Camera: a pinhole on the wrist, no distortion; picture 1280 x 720 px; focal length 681.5 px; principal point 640.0 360.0 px. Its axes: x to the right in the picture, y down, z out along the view. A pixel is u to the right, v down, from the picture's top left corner.
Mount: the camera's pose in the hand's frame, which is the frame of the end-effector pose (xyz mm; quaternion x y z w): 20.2 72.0 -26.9 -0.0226 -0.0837 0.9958 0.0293
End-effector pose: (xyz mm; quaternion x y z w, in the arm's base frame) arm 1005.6 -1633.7 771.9 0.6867 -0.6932 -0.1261 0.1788
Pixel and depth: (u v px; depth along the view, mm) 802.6 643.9 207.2
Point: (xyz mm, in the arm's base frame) 977.7 -1602.1 604.7
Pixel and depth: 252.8 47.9 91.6
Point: 889.5 -1706.1 751.5
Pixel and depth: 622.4 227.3 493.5
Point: 729.0 -1678.7 378.0
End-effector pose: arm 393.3 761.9 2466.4 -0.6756 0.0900 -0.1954 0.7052
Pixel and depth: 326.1 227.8 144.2
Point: 525.5 843.0 2415.5
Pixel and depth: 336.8 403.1 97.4
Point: 480.7 803.3 2432.8
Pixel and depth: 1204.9 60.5 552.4
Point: 233.4 1438.8 2197.8
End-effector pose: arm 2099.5 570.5 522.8 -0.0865 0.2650 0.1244 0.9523
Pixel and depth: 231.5 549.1 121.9
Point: 2209.8 621.0 553.0
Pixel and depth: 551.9 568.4 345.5
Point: 2303.8 559.4 761.1
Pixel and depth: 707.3 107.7 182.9
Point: 2145.0 712.2 652.1
